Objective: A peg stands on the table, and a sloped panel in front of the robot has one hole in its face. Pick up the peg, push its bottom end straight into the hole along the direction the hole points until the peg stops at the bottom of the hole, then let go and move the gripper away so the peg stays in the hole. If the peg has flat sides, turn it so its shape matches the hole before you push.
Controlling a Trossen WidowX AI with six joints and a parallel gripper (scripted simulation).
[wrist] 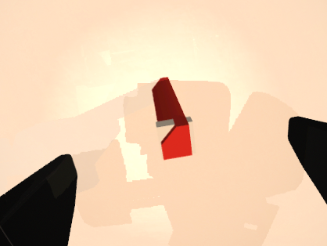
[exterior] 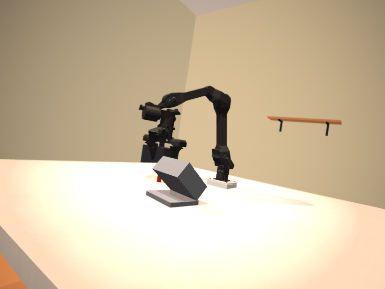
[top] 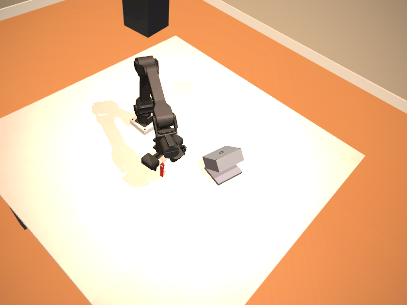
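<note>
Now: the red peg 30 mm below my gripper tip. Also, from my gripper tip: grey base plate: 190 mm ahead, 190 mm to the left, 80 mm below; then grey sloped panel: 170 mm ahead, 200 mm to the left, 20 mm below.
</note>
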